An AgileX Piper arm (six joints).
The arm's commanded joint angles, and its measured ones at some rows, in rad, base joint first. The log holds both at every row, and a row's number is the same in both.
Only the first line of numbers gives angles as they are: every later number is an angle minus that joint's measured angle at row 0.
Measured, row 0:
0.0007 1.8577 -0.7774 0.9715 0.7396 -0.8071
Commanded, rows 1 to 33:
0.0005 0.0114 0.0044 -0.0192 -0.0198 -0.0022
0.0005 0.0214 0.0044 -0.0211 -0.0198 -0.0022
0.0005 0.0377 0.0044 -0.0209 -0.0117 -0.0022
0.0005 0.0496 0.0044 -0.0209 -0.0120 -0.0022
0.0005 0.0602 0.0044 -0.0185 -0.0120 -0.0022
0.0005 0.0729 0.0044 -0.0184 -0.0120 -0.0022
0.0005 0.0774 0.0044 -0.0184 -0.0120 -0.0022
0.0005 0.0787 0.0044 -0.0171 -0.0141 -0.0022
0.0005 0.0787 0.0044 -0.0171 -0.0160 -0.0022
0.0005 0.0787 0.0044 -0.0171 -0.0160 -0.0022
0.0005 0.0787 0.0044 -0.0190 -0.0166 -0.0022
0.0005 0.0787 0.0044 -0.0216 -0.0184 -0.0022
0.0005 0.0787 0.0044 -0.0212 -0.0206 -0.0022
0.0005 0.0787 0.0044 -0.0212 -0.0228 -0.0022
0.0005 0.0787 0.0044 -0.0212 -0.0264 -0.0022
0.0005 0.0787 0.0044 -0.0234 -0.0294 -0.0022
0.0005 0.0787 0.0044 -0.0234 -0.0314 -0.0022
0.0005 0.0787 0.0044 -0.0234 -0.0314 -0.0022
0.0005 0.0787 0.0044 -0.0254 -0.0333 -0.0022
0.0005 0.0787 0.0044 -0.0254 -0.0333 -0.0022
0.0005 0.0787 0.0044 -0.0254 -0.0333 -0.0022
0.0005 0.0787 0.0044 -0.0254 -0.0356 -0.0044
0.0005 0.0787 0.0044 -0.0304 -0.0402 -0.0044
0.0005 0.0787 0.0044 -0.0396 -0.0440 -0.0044
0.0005 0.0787 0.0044 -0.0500 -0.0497 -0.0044
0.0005 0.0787 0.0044 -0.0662 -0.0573 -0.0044
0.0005 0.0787 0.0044 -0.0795 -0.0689 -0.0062
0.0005 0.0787 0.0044 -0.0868 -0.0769 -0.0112
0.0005 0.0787 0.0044 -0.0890 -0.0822 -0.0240
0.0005 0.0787 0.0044 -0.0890 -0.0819 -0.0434
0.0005 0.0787 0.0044 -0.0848 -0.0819 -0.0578
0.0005 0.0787 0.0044 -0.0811 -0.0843 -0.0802
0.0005 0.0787 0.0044 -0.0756 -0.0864 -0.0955
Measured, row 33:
-0.0043 0.0452 -0.0100 0.0220 0.0438 -0.0278
